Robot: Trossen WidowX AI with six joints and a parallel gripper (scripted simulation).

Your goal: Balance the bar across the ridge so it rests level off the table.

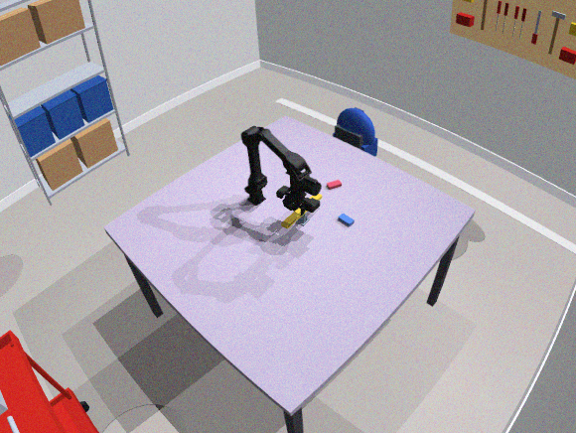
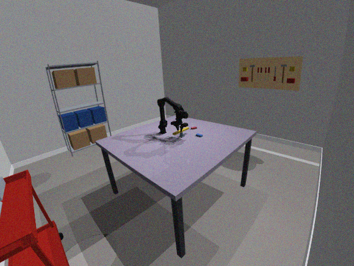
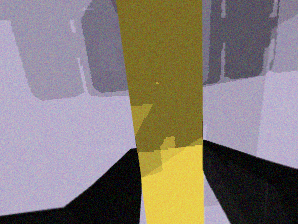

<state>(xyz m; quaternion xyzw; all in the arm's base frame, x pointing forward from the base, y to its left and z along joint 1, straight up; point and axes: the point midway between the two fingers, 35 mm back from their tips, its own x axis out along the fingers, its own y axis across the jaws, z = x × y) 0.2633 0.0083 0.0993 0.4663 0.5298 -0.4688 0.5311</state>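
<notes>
The long yellow bar lies 30 mm to the left of my gripper tip. From my gripper tip the other things lie so: small red block: 300 mm to the left, 60 mm below, 50 mm behind; small blue block: 150 mm to the left, 140 mm ahead, 60 mm below.
</notes>
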